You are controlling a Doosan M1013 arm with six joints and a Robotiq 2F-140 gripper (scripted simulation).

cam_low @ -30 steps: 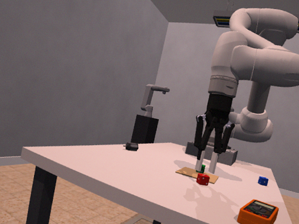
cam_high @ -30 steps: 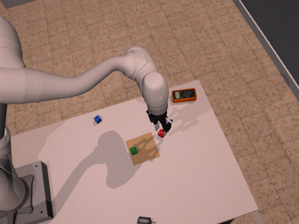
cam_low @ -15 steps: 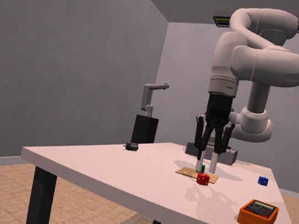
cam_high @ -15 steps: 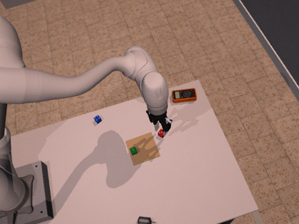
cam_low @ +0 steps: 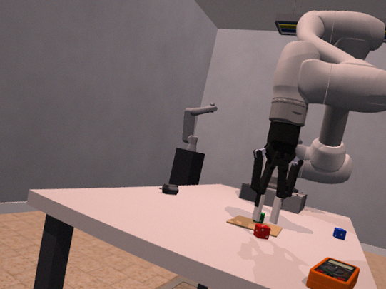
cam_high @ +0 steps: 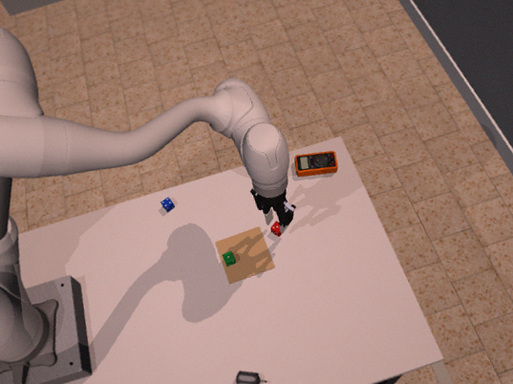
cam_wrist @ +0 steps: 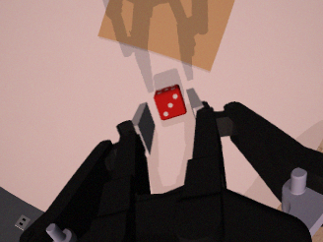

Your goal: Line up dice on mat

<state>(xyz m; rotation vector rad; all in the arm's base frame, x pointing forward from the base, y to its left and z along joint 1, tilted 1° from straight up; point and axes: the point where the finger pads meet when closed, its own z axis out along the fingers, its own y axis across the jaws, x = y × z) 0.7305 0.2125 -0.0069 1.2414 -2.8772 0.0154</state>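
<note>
My gripper is now 60 mm above the red die. The rest, counted from my hand: green die: 150 mm behind, 70 mm to the right, 50 mm below; then tan mat: 110 mm behind, 60 mm to the right, 70 mm below; then blue die: 320 mm behind, 150 mm to the left, 60 mm below.
</note>
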